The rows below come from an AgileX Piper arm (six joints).
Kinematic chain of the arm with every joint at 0, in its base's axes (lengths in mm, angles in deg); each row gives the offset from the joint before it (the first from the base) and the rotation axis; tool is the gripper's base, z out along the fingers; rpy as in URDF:
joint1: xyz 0 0 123 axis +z
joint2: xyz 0 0 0 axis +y
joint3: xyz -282.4 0 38.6 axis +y
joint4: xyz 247.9 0 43.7 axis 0.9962 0 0.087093
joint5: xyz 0 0 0 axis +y
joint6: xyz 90.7 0 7.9 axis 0.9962 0 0.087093
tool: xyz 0 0 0 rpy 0 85.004 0
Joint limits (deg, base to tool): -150..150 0..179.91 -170..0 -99.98..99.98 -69.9..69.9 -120..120
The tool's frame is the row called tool.
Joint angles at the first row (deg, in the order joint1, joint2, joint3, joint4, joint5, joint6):
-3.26 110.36 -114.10 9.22 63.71 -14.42
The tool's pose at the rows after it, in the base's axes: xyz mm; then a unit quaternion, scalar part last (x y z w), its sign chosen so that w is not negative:
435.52 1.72 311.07 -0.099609 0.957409 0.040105 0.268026
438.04 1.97 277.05 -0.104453 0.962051 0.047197 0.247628
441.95 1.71 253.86 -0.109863 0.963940 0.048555 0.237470
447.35 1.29 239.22 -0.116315 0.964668 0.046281 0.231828
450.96 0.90 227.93 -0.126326 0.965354 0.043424 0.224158
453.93 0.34 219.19 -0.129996 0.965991 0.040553 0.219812
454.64 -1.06 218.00 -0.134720 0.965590 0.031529 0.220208
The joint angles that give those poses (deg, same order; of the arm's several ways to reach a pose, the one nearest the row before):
-1.49 111.29 -105.09 9.65 58.70 -16.17
-1.59 112.64 -99.85 10.97 54.79 -18.14
-1.65 114.33 -97.45 11.61 52.04 -19.69
-1.65 116.17 -97.18 11.62 50.64 -20.76
-1.65 117.65 -97.17 11.47 50.10 -22.03
-1.65 118.80 -97.17 11.19 49.42 -22.47
-1.65 118.95 -97.17 10.08 49.03 -22.52

